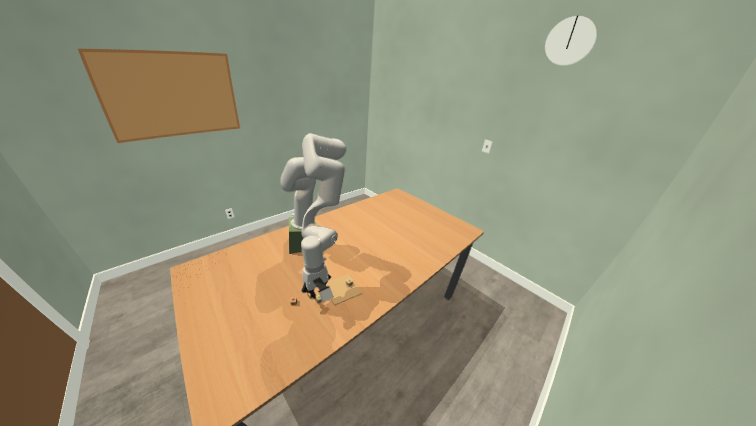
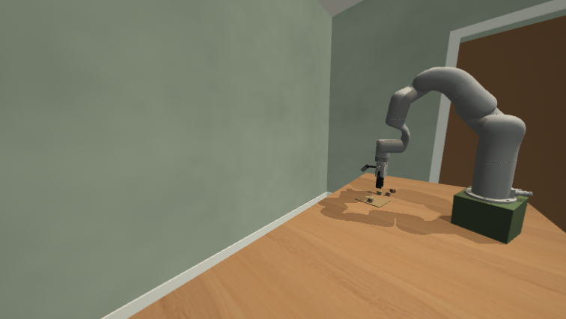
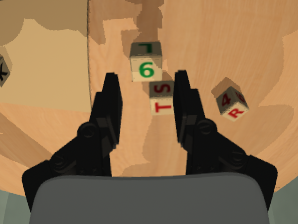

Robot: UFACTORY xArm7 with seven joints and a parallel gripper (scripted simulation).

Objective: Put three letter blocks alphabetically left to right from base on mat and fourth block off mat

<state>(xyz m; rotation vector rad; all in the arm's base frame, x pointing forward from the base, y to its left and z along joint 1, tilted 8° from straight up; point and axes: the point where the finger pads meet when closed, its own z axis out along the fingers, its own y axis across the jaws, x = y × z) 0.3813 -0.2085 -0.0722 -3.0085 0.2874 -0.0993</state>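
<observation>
My gripper is now 60 mm above the green-topped block. From my hand the other things lie so: tan mat 120 mm to the left, 70 mm below, 30 mm ahead.
</observation>
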